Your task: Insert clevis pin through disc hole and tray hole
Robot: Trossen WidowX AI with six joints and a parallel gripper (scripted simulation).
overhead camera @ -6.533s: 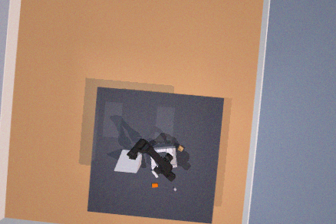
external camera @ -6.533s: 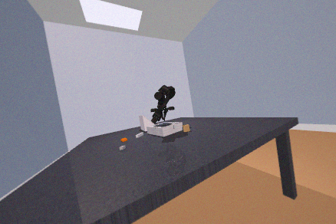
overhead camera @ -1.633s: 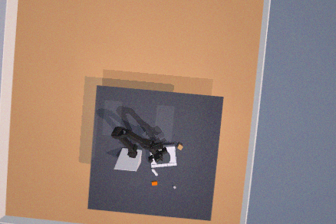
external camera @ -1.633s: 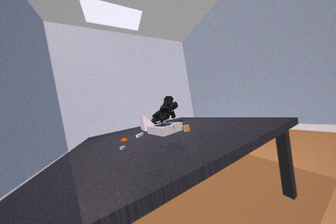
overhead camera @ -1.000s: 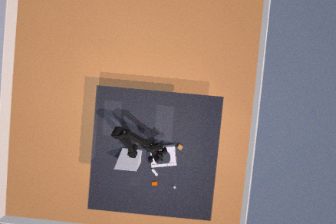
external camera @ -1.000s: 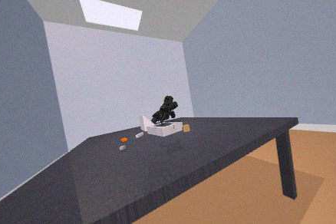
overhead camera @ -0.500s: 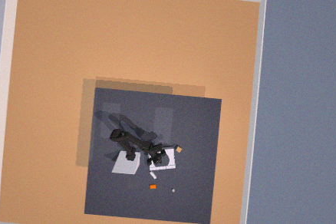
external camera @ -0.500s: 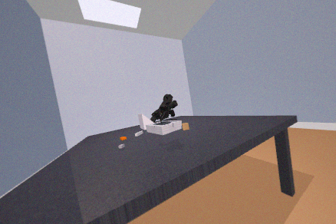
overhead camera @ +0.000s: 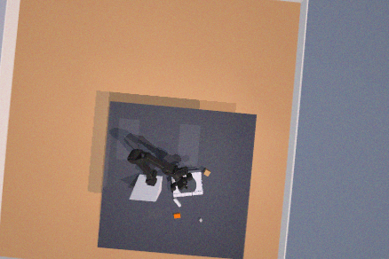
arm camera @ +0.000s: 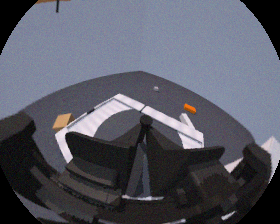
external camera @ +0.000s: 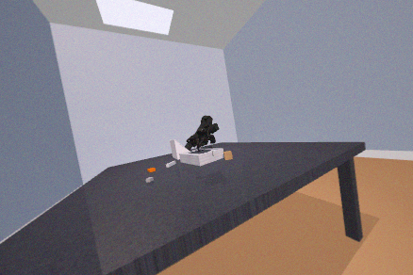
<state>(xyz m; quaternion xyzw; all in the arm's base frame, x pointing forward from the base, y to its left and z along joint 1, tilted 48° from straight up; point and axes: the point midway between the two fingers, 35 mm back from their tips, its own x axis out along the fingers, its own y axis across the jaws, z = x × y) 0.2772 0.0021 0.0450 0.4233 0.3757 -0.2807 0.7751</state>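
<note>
The rimmed tray lies 50 mm below my gripper tip and 10 mm to the left of it. Round my gripper tip: clevis pin 10 mm below; then grey aluminium disc 30 mm below; then white bar 180 mm to the right, 80 mm below, 60 mm behind.
</note>
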